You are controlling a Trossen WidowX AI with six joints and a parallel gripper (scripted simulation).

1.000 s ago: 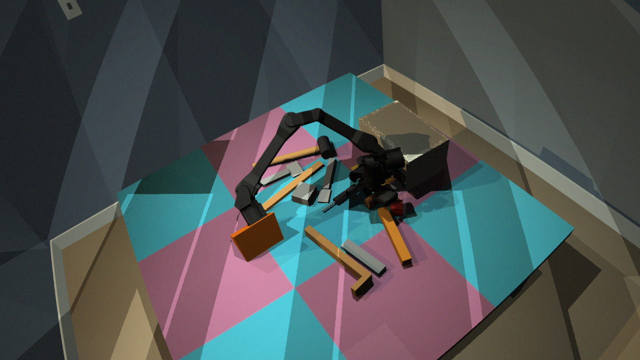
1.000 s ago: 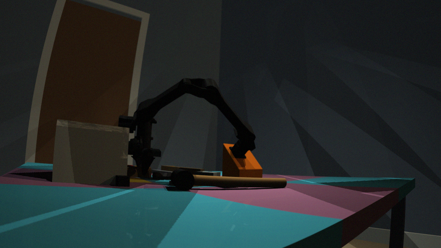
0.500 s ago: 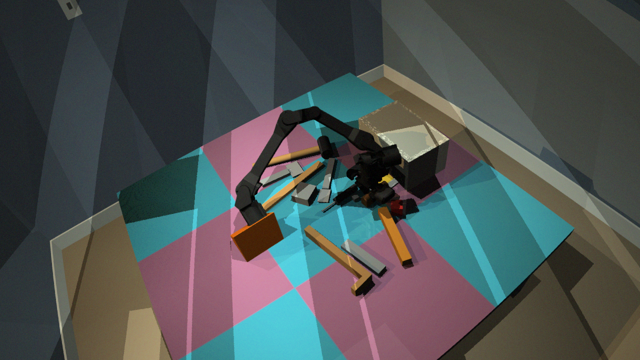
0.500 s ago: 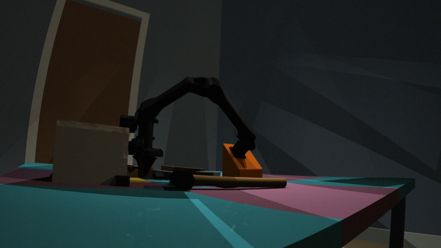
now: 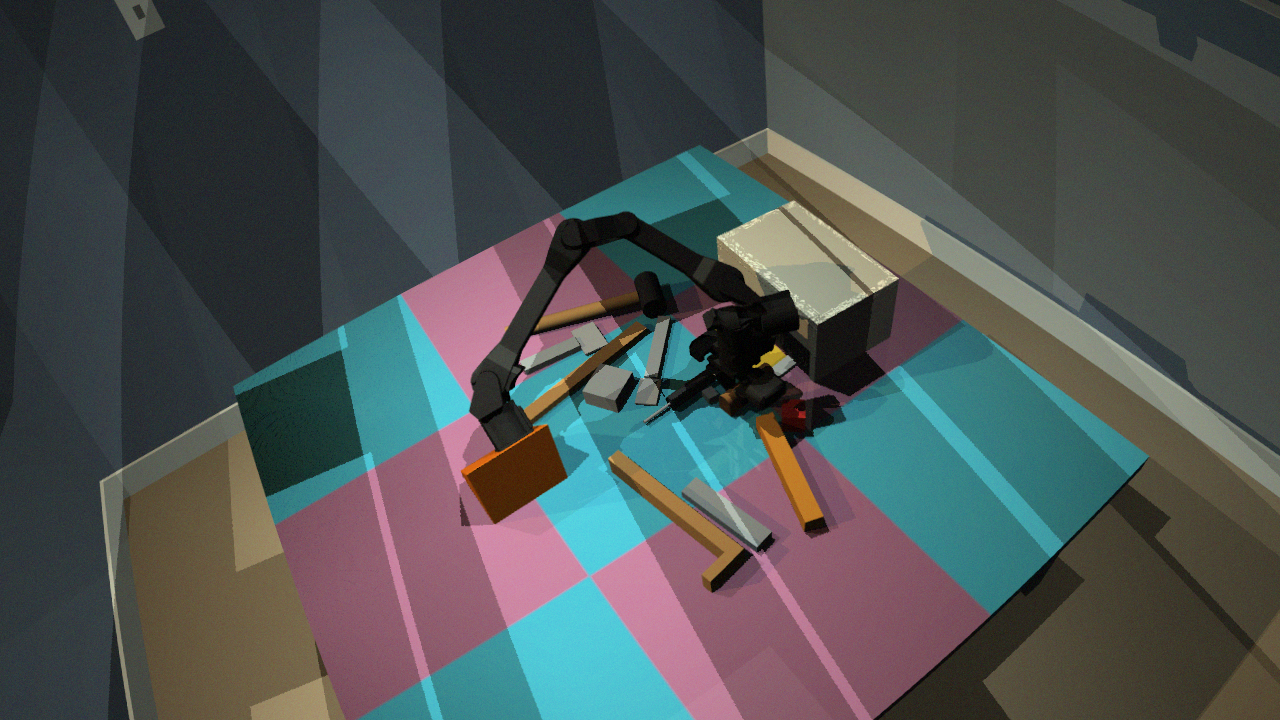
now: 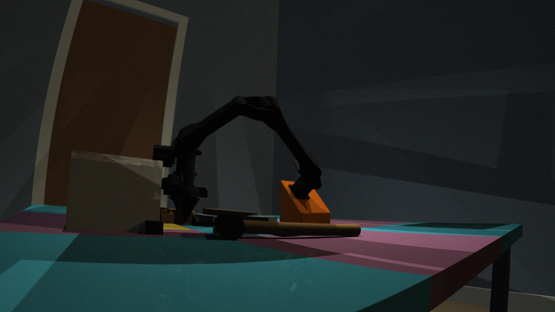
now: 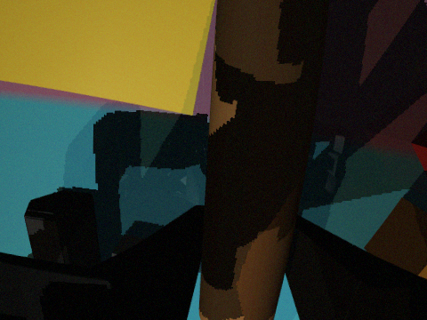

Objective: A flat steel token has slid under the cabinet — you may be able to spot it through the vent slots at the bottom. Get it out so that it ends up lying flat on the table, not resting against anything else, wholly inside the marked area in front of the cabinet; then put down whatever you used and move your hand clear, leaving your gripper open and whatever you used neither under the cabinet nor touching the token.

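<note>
My gripper tip is 4 cm to the right of the small grey cube and 3 cm past it. Round my gripper tip: orange bar (17 cm to the right, 4 cm behind, 1 cm above); then screwdriver (9 cm behind, 7 cm to the left); then red cube (10 cm to the right, 4 cm ahead, 1 cm above).
</note>
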